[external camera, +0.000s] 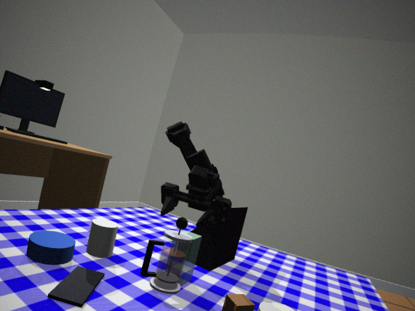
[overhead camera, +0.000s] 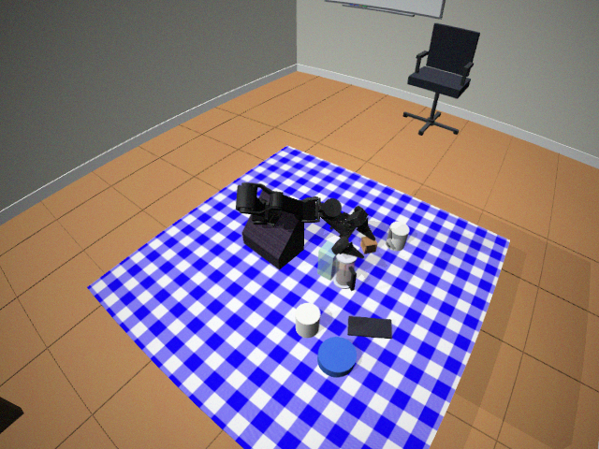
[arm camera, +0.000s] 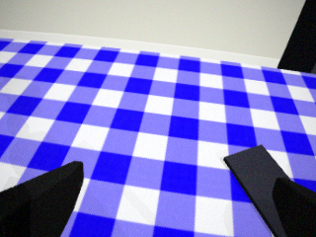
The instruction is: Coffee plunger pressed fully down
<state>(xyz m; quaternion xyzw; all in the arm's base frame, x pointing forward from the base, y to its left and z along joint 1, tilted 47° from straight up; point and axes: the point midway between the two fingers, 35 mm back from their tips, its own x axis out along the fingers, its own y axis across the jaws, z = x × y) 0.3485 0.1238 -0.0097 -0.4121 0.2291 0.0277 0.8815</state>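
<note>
Now: gripper tip 50 mm past the glass coffee press, 40 mm to the left of it and 110 mm above it. From my gripper tip the other things lie so: black flat slab (140 mm ahead, 120 mm to the right, 190 mm below); brown cube (90 mm behind, 160 mm to the left, 170 mm below); pale green block (130 mm behind, 50 mm to the right, 130 mm below).
</note>
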